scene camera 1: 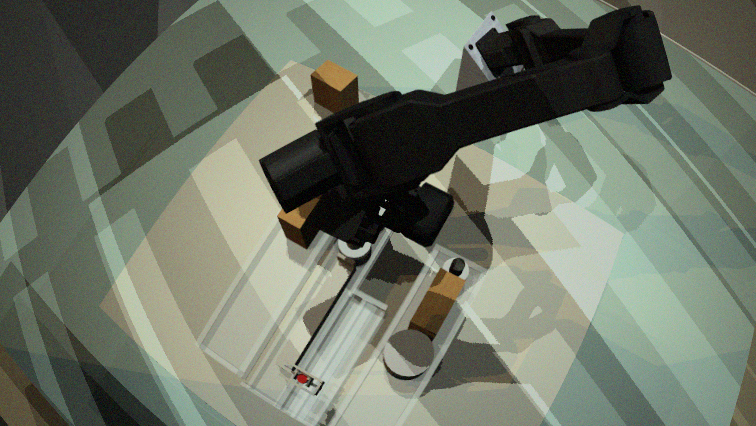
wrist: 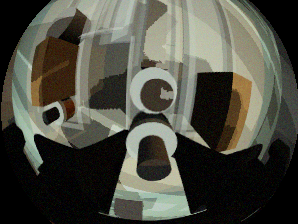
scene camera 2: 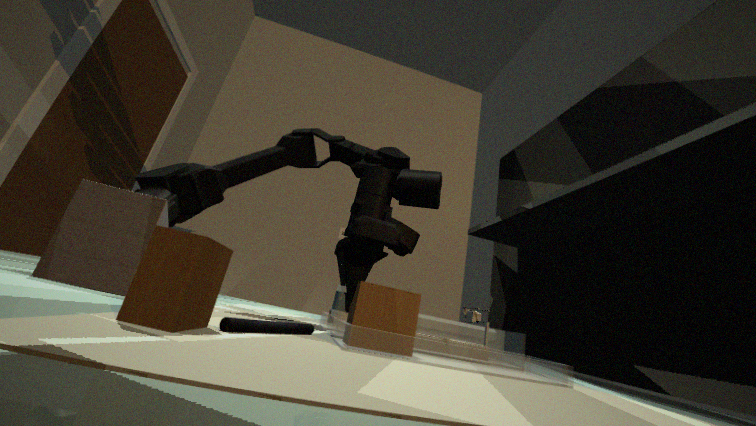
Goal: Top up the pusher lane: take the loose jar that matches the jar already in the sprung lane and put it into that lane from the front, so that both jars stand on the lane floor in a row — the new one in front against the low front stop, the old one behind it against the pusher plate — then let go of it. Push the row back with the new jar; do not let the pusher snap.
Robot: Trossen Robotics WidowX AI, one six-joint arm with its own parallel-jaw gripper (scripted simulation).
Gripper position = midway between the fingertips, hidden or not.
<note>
I see my gripper (scene camera 1: 370, 214), a brown box (scene camera 1: 446, 287), a grey disc (scene camera 1: 407, 355) and a dark cylinder (scene camera 2: 228, 324).
The grey disc shows as well in the wrist view (wrist: 67, 27). My gripper also shows in the wrist view (wrist: 150, 136) and in scene camera 2 (scene camera 2: 348, 300).
</note>
